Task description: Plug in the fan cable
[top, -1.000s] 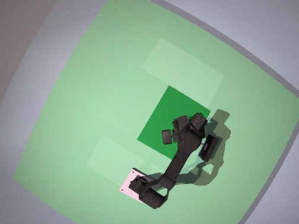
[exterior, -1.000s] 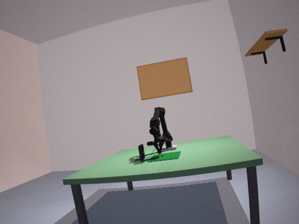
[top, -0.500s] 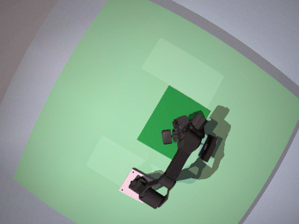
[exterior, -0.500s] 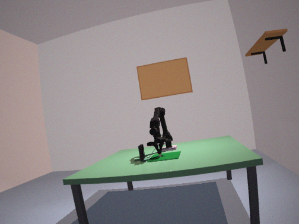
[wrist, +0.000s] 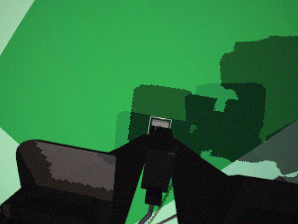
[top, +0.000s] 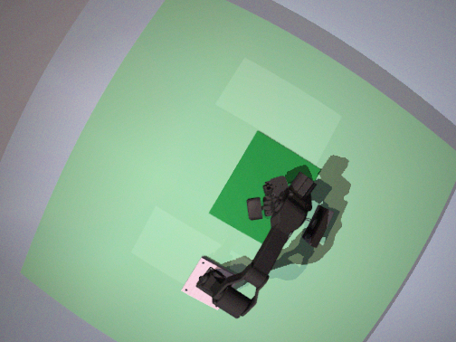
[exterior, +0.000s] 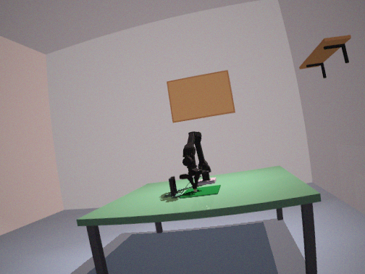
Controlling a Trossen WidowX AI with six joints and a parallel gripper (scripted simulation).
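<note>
Right now my gripper tip is 30 mm above the four-pin header and 10 mm past it. The rest, counted from my gripper tip: dark green board 50 mm below, 40 mm to the left, 10 mm ahead; then dark grey fan plug 10 mm to the right, 10 mm behind, 10 mm above; then black fan 140 mm to the right, 30 mm above, 10 mm ahead.
</note>
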